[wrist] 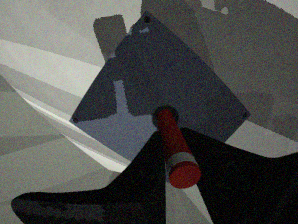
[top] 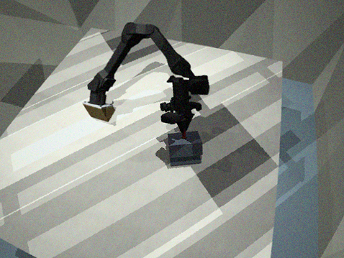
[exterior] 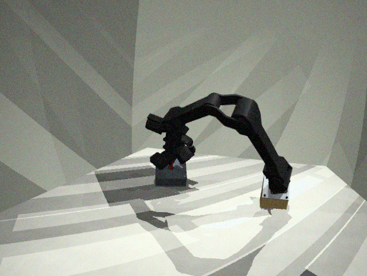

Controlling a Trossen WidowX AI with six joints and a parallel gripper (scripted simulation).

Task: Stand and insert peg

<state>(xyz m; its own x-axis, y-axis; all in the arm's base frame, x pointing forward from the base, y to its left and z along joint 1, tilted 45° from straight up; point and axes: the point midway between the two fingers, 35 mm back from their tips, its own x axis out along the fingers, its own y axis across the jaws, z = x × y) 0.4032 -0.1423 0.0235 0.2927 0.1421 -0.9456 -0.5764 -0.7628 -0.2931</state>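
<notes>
The sloped panel is 1 cm ahead of my gripper tip, 3 cm to the right of it and 4 cm below it. Also, from my gripper tip: red peg 1 cm to the left, 1 cm above.
</notes>
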